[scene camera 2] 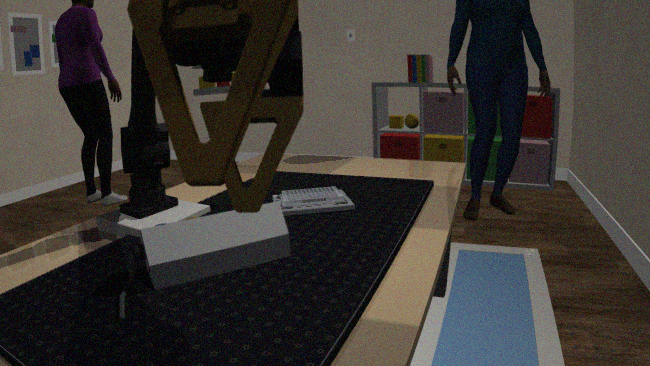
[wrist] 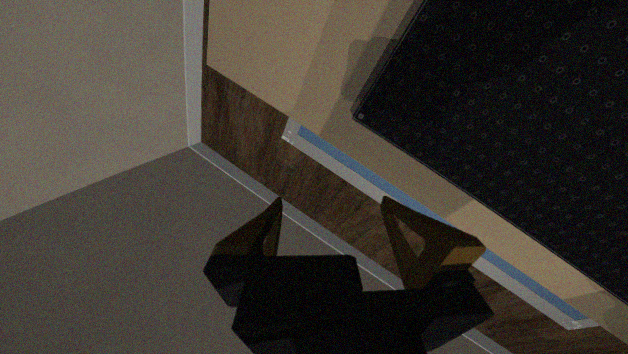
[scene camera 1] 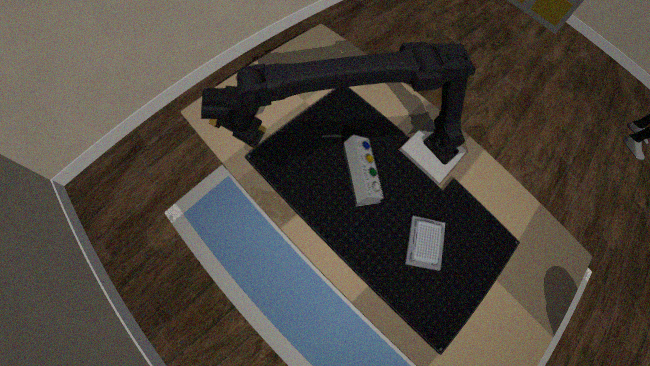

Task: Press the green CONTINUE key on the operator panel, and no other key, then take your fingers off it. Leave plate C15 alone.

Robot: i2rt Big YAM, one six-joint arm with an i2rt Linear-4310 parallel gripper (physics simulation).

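Frame: origin at the arm's base, x right, y up, z back, level; centimetres.
Where they show: gripper, fingertip midpoint: (scene camera 2: 231,202) (wrist: 332,201) (scene camera 1: 234,134); arm's base, origin of the base link: (scene camera 2: 149,208) (scene camera 1: 440,147).
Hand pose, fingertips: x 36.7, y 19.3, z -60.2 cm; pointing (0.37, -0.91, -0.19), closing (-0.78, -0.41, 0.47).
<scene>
Things, the pixels of their top centre, and the offset from my fingertips. "spot": a spot on its surface instead. Level surfaces: height alone.
- operator panel, middle of its top: (scene camera 2: 209,211) (scene camera 1: 365,163) dx -26.1, dy -12.4, dz +29.0 cm
- black mat, its level: dy -20.8 cm
- blue key, middle of its top: (scene camera 1: 366,143) dx -20.7, dy -13.3, dz +34.6 cm
- yellow key, middle of its top: (scene camera 1: 369,157) dx -25.0, dy -13.3, dz +32.2 cm
- green key, middle of its top: (scene camera 1: 373,171) dx -29.4, dy -13.3, dz +29.7 cm
- whitish key, middle of its top: (scene camera 1: 376,185) dx -33.8, dy -13.3, dz +27.3 cm
- white gridded plate, middle of its top: (scene camera 2: 311,193) (scene camera 1: 428,241) dx -57.9, dy -18.1, dz +30.0 cm
- thin grey rod, surface spot: (scene camera 2: 122,305) (scene camera 1: 330,135) spot: dx -8.2, dy -20.1, dz +30.0 cm
The operator panel (scene camera 1: 356,172) (scene camera 2: 215,235) is a pale sloped box on the black mat (scene camera 1: 320,210) (scene camera 2: 280,310) (wrist: 500,125). In scene camera 1 its row shows a blue key (scene camera 1: 366,145), a yellow key (scene camera 1: 369,158), the green key (scene camera 1: 373,172) and a whitish key (scene camera 1: 375,186); scene camera 2 shows its back, keys hidden. A white gridded plate (scene camera 1: 428,242) (scene camera 2: 315,198) lies apart from the panel; its label is unreadable. My gripper (scene camera 1: 238,126) (scene camera 2: 227,195) (wrist: 332,201) is open and empty, raised near the mat's left corner in scene camera 1, away from the panel.
The arm's white base plate (scene camera 1: 417,150) (scene camera 2: 192,210) is beside the mat. A thin grey rod (scene camera 1: 331,136) (scene camera 2: 122,305) lies near the panel. A blue strip with a pale border (scene camera 1: 300,300) (scene camera 2: 487,310) runs along the table's side. Two people stand beyond the table in scene camera 2.
</scene>
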